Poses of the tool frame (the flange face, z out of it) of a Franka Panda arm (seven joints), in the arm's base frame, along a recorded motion.
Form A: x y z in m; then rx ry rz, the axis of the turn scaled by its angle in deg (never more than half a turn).
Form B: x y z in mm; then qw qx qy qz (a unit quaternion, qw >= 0). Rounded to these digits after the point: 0 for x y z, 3 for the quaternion.
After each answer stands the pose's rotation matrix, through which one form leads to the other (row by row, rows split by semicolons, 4 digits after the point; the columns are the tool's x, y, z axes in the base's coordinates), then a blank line. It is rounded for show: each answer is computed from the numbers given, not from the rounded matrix.
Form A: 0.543, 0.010, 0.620, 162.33, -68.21, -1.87
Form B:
543, 10, 620, 0.034, 0.921, -0.387, -0.011
0.7000 -0.7126 -0.0460; -0.7141 -0.6979 -0.0547; 0.0069 0.0711 -0.9974

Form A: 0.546, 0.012, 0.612, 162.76, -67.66, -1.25
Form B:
546, 12, 612, 0.033, 0.923, -0.384, -0.007
0.7055 -0.7077 -0.0381; -0.7086 -0.7035 -0.0547; 0.0119 0.0655 -0.9978

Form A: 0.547, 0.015, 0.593, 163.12, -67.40, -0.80
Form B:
547, 15, 593, 0.031, 0.924, -0.382, -0.005
0.7086 -0.7049 -0.0317; -0.7055 -0.7067 -0.0530; 0.0150 0.0599 -0.9981

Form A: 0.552, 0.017, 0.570, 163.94, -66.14, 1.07
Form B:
552, 17, 570, 0.028, 0.927, -0.374, 0.006
0.7202 -0.6937 -0.0098; -0.6930 -0.7187 -0.0566; 0.0322 0.0475 -0.9984

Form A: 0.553, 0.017, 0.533, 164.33, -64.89, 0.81
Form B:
553, 17, 533, 0.029, 0.930, -0.367, 0.005
0.7304 -0.6829 -0.0128; -0.6824 -0.7288 -0.0572; 0.0298 0.0505 -0.9983

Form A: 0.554, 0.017, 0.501, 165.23, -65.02, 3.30
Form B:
554, 17, 501, 0.021, 0.930, -0.366, 0.019
0.7313 -0.6817 0.0192; -0.6802 -0.7312 -0.0527; 0.0499 0.0255 -0.9984

